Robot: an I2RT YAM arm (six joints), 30 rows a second.
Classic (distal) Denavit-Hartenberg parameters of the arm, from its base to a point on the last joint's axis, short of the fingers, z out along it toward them. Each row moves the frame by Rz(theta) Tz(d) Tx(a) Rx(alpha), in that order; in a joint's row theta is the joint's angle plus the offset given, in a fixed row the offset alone. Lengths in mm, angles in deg.
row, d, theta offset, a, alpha
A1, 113.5, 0, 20, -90
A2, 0, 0, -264, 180
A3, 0, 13.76, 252.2, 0
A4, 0, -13.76, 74, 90
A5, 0, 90, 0, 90
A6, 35.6, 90, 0, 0
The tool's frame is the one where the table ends.
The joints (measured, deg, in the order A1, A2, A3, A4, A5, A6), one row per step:
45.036 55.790 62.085 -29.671 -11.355 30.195
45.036 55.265 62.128 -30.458 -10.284 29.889
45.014 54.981 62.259 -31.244 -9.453 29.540
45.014 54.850 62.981 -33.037 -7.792 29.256
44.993 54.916 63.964 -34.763 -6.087 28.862
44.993 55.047 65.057 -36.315 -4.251 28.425
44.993 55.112 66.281 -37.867 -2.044 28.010
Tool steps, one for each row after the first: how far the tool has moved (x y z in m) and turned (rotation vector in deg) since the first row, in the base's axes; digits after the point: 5 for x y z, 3 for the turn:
-0.00160 -0.00252 0.00054 -0.611 -0.383 -0.862
-0.00254 -0.00430 0.00082 -1.290 -0.624 -1.505
-0.00357 -0.00677 0.00227 -2.599 -0.658 -2.895
-0.00406 -0.00886 0.00473 -3.905 -0.887 -4.287
-0.00438 -0.01078 0.00791 -5.134 -1.339 -5.753
-0.00491 -0.01325 0.01202 -6.341 -2.017 -7.560

